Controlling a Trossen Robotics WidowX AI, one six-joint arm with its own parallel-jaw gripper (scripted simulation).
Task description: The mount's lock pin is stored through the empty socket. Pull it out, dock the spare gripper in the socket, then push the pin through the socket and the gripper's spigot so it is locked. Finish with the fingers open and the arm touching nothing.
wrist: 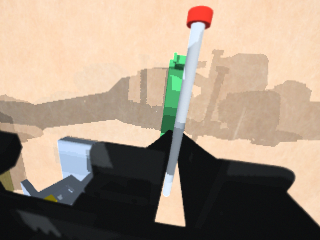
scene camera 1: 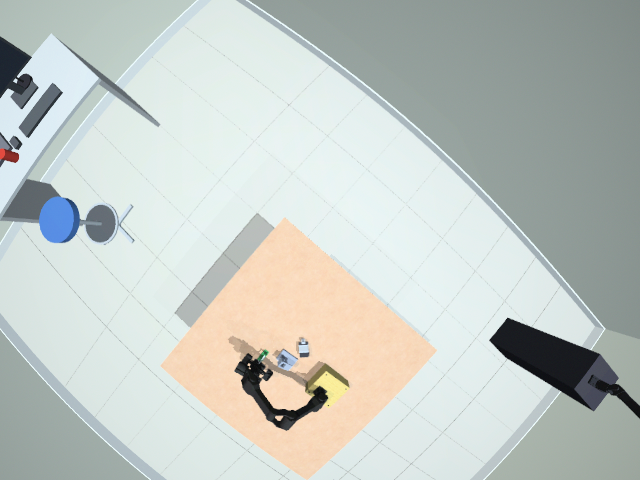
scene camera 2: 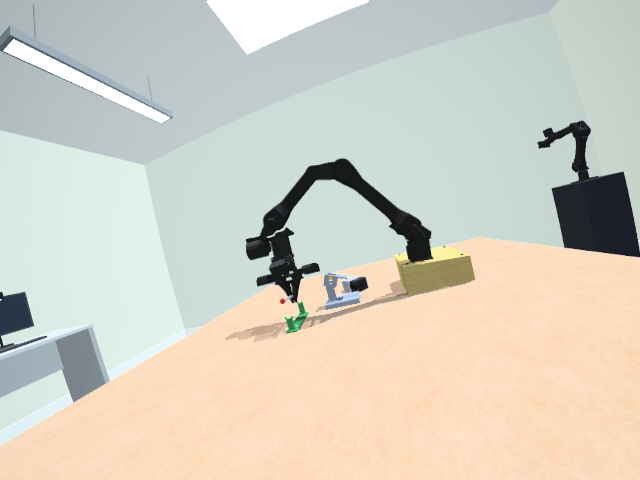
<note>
My gripper (scene camera 2: 294, 303) carries a lock pin (wrist: 197, 24). I also see a green stand (wrist: 176, 67) and a mount (scene camera 2: 333, 301).
My gripper is seen too in the wrist view (wrist: 174, 134). The mount also shows in the wrist view (wrist: 73, 153).
</note>
